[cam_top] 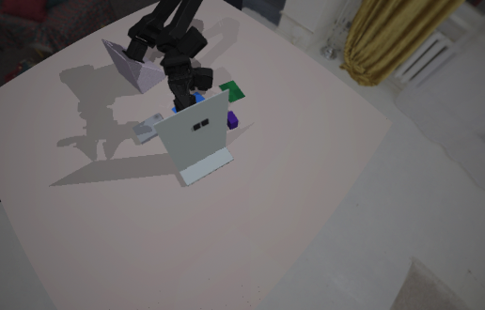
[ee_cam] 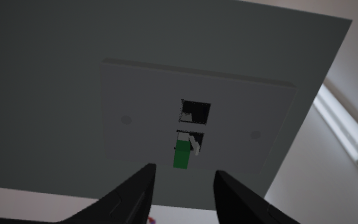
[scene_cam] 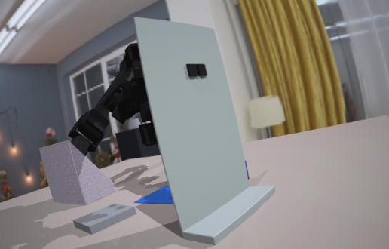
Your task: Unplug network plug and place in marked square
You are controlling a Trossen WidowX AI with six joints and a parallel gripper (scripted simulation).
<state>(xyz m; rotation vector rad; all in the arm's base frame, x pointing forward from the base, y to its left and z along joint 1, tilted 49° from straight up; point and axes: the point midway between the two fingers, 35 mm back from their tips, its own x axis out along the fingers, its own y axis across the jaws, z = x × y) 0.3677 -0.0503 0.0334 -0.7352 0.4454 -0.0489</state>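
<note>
My gripper tip is 3 cm short of the green network plug and 1 cm to the left of it. The rest, counted from my gripper tip: blue marked square 13 cm behind, 9 cm to the left, 21 cm below; then grey panel 5 cm ahead, 8 cm below; then purple block 15 cm to the left, 19 cm below.
</note>
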